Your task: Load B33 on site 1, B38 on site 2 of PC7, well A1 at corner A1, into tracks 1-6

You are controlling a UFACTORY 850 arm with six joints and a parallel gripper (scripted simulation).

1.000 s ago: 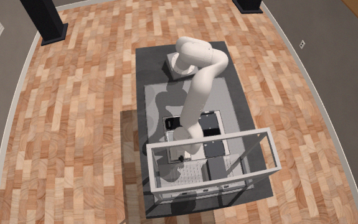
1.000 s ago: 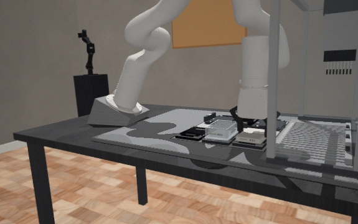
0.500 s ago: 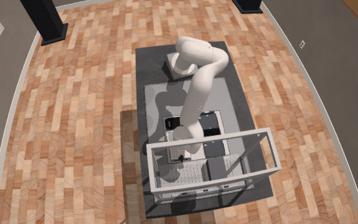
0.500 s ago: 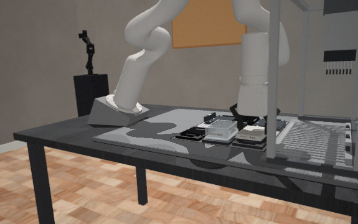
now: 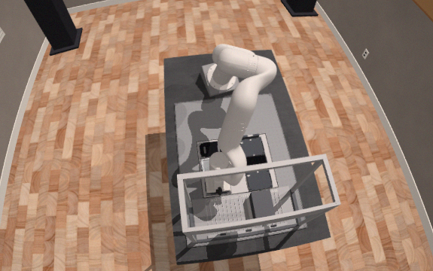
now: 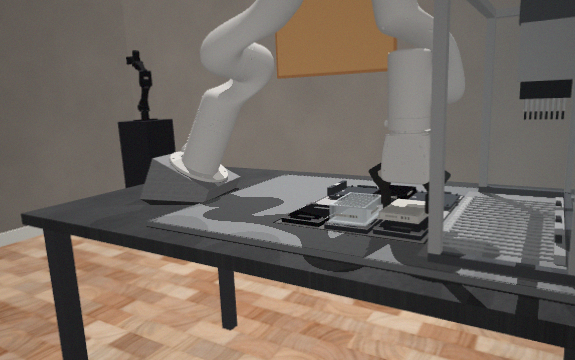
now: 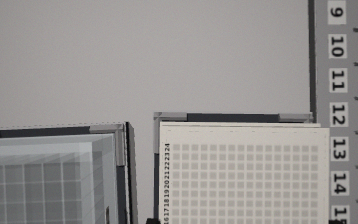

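Right now the nest S3 is 40 mm below my hand. Also, from my hand: nest S1: 220 mm behind, 10 mm to the left, 40 mm below; black 96-well plate B38: 80 mm behind, 240 mm to the left, 30 mm below; dark carrier PC7: 90 mm behind, 240 mm to the left, 30 mm below.
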